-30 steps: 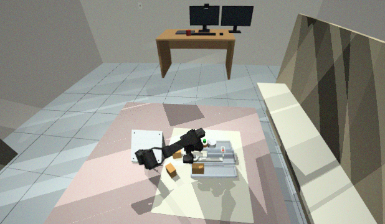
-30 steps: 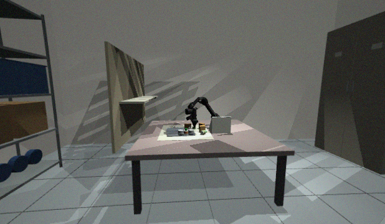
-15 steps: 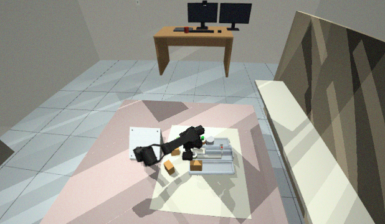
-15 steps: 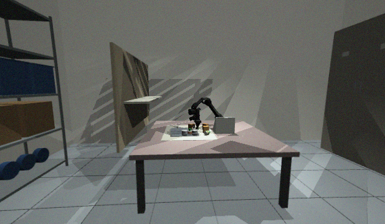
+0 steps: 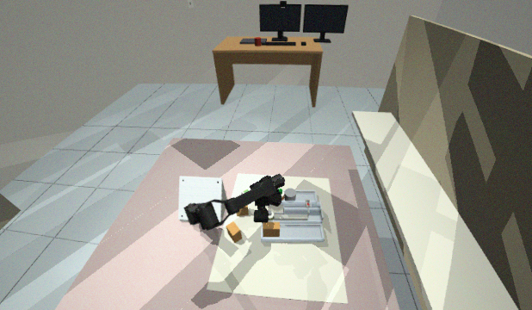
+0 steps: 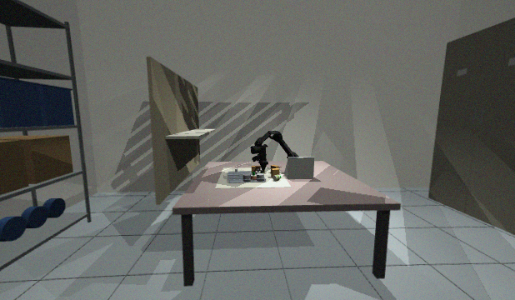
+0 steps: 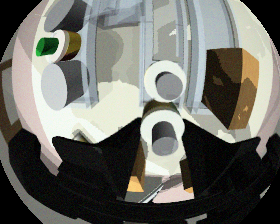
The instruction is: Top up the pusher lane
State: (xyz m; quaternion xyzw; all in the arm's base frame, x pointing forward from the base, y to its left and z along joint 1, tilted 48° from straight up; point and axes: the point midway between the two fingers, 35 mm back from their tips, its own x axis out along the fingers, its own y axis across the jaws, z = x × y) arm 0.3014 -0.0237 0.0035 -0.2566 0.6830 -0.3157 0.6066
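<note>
The grey lane unit is 170 mm ahead of my gripper tip, 30 mm below it and 20 mm to the left of it. The rest, counted from my gripper tip: small red part: 220 mm ahead, 30 mm to the left, 20 mm above.
</note>
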